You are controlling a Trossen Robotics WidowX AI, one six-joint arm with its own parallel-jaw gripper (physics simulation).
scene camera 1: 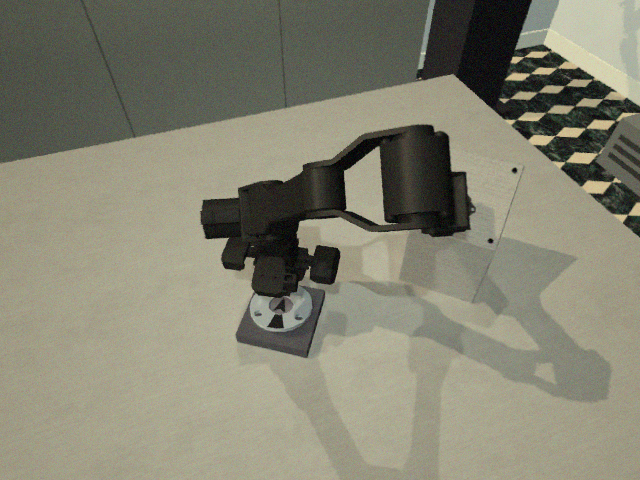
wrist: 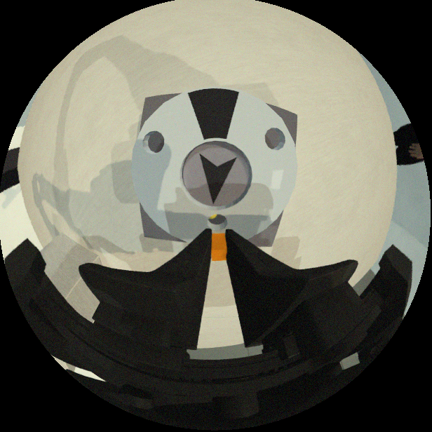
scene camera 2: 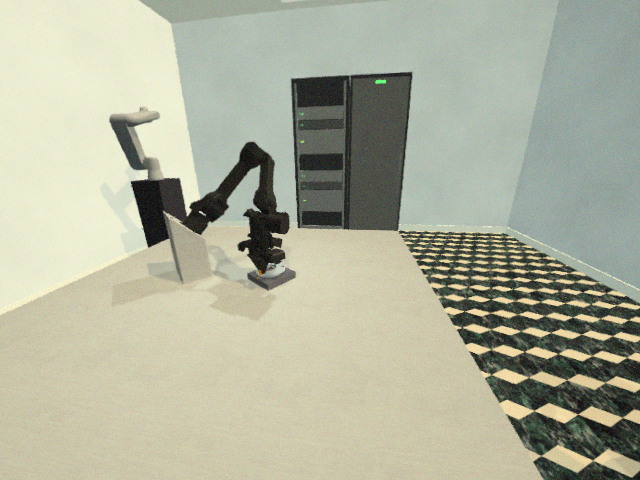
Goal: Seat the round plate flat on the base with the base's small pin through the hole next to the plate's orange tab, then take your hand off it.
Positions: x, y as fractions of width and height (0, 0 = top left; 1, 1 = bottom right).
Labels:
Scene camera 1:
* my gripper: 0.45, 0.60
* round white plate: 0.47, 0.63
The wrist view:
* my gripper: 0.50, 0.54
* dark grey square base: 0.35, 0.53
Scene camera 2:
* my gripper: 0.41, 0.57

